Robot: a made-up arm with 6 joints.
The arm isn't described. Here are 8 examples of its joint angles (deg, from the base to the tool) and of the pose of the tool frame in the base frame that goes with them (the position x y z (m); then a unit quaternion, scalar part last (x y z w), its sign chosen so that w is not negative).
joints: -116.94 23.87 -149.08 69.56 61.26 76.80
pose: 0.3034 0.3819 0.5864 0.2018 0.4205 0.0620 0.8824
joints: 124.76 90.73 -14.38 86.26 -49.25 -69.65
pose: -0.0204 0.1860 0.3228 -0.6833 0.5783 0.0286 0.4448
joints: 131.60 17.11 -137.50 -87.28 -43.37 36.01
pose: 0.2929 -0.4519 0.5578 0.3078 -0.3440 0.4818 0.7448
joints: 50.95 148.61 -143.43 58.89 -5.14 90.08
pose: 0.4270 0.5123 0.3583 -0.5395 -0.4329 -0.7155 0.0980
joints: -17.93 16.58 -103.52 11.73 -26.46 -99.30
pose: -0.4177 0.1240 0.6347 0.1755 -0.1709 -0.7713 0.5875
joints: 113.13 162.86 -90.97 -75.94 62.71 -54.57
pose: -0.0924 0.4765 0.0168 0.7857 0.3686 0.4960 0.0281
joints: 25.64 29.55 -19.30 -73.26 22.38 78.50
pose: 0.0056 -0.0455 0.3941 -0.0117 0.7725 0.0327 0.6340
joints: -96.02 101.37 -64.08 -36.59 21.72 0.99
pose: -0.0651 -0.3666 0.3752 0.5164 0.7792 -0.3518 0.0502
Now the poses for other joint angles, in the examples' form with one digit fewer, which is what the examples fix.
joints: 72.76 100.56 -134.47 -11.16 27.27 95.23
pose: 0.121 0.356 0.709 0.103 0.621 0.757 0.175
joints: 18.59 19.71 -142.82 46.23 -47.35 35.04
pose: -0.525 -0.243 0.526 -0.058 -0.622 0.654 0.426
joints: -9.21 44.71 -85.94 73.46 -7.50 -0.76
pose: -0.044 -0.008 0.727 0.276 0.230 0.471 0.806
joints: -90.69 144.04 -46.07 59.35 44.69 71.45
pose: 0.068 -0.307 0.094 -0.857 0.334 -0.232 0.317
